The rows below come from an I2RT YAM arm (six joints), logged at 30 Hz.
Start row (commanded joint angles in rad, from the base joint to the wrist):
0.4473, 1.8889, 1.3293, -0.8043, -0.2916, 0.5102
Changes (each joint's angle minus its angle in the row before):
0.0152, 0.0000, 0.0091, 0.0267, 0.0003, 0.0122
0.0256, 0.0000, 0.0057, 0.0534, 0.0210, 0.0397
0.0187, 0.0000, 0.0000, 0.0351, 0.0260, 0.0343
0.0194, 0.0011, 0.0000, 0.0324, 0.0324, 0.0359
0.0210, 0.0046, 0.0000, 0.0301, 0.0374, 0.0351
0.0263, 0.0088, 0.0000, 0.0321, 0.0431, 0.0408
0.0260, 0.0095, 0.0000, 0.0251, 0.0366, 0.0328
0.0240, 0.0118, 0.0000, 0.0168, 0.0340, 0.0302
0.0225, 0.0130, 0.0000, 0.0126, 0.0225, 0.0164
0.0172, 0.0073, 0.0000, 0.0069, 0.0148, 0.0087
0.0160, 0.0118, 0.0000, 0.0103, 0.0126, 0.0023
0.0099, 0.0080, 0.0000, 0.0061, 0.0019, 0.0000
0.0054, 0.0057, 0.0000, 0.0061, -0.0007, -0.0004
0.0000, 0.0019, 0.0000, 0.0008, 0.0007, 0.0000
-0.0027, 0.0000, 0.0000, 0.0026, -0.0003, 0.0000
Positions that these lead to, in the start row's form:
0.4625, 1.8889, 1.3384, -0.7776, -0.2913, 0.5224
0.4881, 1.8889, 1.3441, -0.7242, -0.2703, 0.5621
0.5068, 1.8889, 1.3441, -0.6891, -0.2443, 0.5964
0.5262, 1.8900, 1.3441, -0.6567, -0.2119, 0.6323
0.5472, 1.8946, 1.3441, -0.6266, -0.1745, 0.6674
0.5735, 1.9034, 1.3441, -0.5945, -0.1314, 0.7082
0.5995, 1.9129, 1.3441, -0.5694, -0.0948, 0.7410
0.6235, 1.9247, 1.3441, -0.5526, -0.0608, 0.7712
0.6460, 1.9377, 1.3441, -0.5400, -0.0383, 0.7876
0.6632, 1.9450, 1.3441, -0.5331, -0.0235, 0.7963
0.6792, 1.9568, 1.3441, -0.5228, -0.0109, 0.7986
0.6891, 1.9648, 1.3441, -0.5167, -0.0090, 0.7986
0.6945, 1.9705, 1.3441, -0.5106, -0.0097, 0.7982
0.6945, 1.9724, 1.3441, -0.5098, -0.0090, 0.7982
0.6918, 1.9724, 1.3441, -0.5072, -0.0093, 0.7982

